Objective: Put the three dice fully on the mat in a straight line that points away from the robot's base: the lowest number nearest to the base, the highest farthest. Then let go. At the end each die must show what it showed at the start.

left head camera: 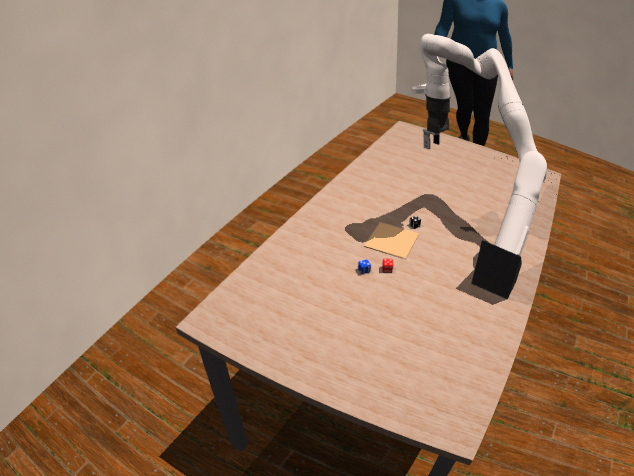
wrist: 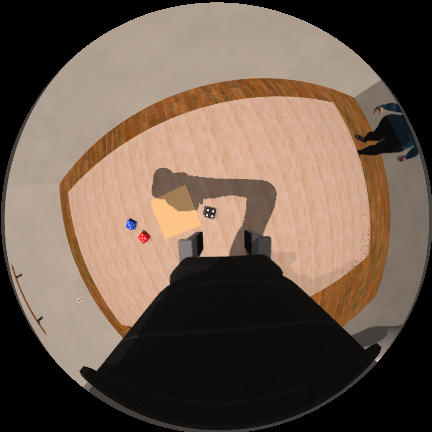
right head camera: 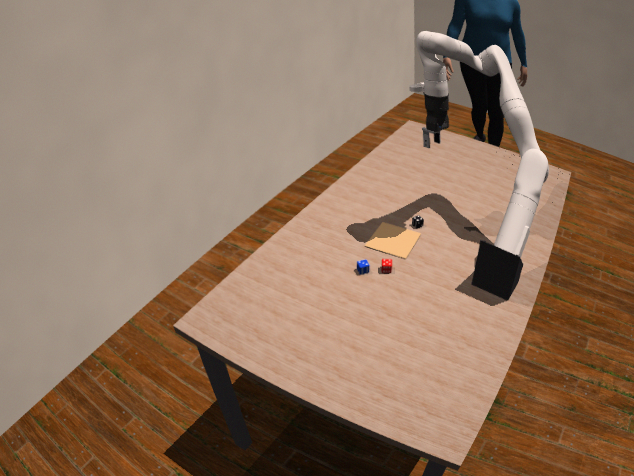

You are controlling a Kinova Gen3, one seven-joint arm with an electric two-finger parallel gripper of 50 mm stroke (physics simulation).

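Frame: origin at the arm's base, x ahead, y left, z up, level; metres.
Where they show: gripper, between the fingertips: [left head camera: 431,146] [wrist: 223,239] [right head camera: 432,144]; arm's base, origin of its link: [left head camera: 505,253] [right head camera: 505,253].
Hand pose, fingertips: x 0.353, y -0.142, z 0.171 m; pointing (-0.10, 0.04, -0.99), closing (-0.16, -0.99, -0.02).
Observation:
Each offset is from my fingertips to the top centre of the thing.
The black die {0.266 m down, 0.015 m ahead, 0.038 m left} [left head camera: 415,222] [right head camera: 417,221] [wrist: 210,212] lies on the table just off the far edge of the tan mat {0.292 m down, 0.037 m ahead, 0.154 m left} [left head camera: 402,244] [right head camera: 402,244] [wrist: 172,222]; its top shows four white pips in the wrist view. The red die {0.266 m down, 0.022 m back, 0.286 m left} [left head camera: 387,265] [right head camera: 386,265] [wrist: 144,237] and the blue die {0.266 m down, 0.032 m ahead, 0.331 m left} [left head camera: 364,266] [right head camera: 363,266] [wrist: 131,224] lie apart, off the mat's near side in the head views. Their top pips are too small to read surely. My gripper [left head camera: 431,143] [right head camera: 431,142] [wrist: 223,239] is open and empty, high above the table, beyond the black die in the head views.
The arm's black base [left head camera: 495,270] [right head camera: 496,271] stands at the table's right side in the head views. The arm's shadow crosses part of the mat. A person in a blue top [left head camera: 473,25] [right head camera: 487,25] [wrist: 404,131] stands beyond the table's far end.

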